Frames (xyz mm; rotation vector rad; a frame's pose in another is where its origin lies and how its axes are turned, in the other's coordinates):
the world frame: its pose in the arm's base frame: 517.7 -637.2 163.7 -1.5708 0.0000 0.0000
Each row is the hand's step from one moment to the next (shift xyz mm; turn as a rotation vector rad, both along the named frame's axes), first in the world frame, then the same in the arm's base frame.
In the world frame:
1: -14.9 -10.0 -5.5 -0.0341 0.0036 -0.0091
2: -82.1 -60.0 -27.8 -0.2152 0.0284 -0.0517
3: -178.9 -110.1 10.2 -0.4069 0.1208 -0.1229
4: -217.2 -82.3 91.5 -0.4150 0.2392 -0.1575
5: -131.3 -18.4 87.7 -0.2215 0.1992 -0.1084
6: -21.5 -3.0 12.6 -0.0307 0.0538 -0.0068
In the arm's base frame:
1: -14.9 -5.5 10.0 -0.0341 -0.0091 -0.0036
2: -82.1 -27.8 60.0 -0.2152 -0.0517 -0.0284
3: -178.9 10.2 110.1 -0.4069 -0.1229 -0.1208
4: -217.2 91.5 82.3 -0.4150 -0.1575 -0.2392
5: -131.3 87.7 18.4 -0.2215 -0.1084 -0.1992
6: -21.5 12.6 3.0 -0.0307 -0.0068 -0.0538

